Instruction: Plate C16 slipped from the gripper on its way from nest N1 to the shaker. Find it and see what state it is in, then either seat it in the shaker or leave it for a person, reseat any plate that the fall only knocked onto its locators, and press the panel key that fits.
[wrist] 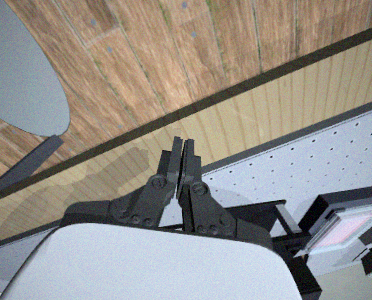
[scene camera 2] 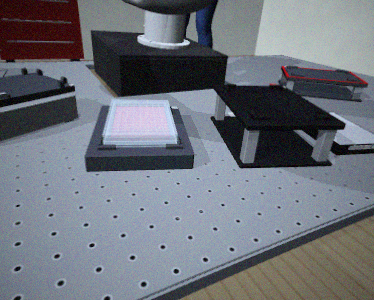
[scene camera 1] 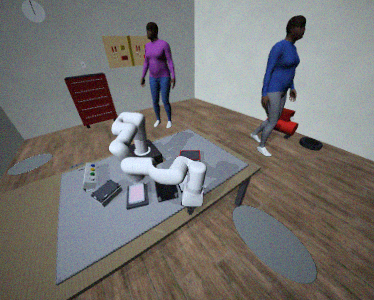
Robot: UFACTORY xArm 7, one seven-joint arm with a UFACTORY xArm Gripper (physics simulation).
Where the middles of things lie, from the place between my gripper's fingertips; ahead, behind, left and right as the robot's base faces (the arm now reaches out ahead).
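Labels:
The shaker [scene camera 2: 40,101] is 1 cm above my hand, and it's 31 cm to the right of my hand and 42 cm behind it.

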